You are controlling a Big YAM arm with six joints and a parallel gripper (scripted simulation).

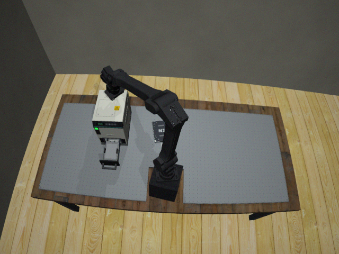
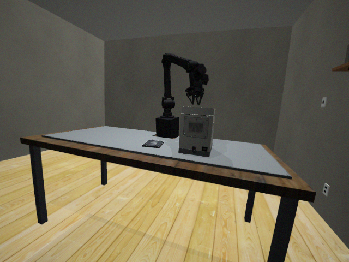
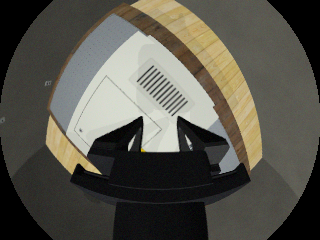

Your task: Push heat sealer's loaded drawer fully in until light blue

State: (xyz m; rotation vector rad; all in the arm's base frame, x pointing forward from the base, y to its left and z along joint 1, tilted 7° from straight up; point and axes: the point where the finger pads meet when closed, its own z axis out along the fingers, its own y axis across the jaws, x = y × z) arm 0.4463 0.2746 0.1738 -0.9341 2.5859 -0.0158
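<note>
Right now the sealer drawer is 260 mm behind my hand, 60 mm to the left of it and 240 mm below it.
</note>
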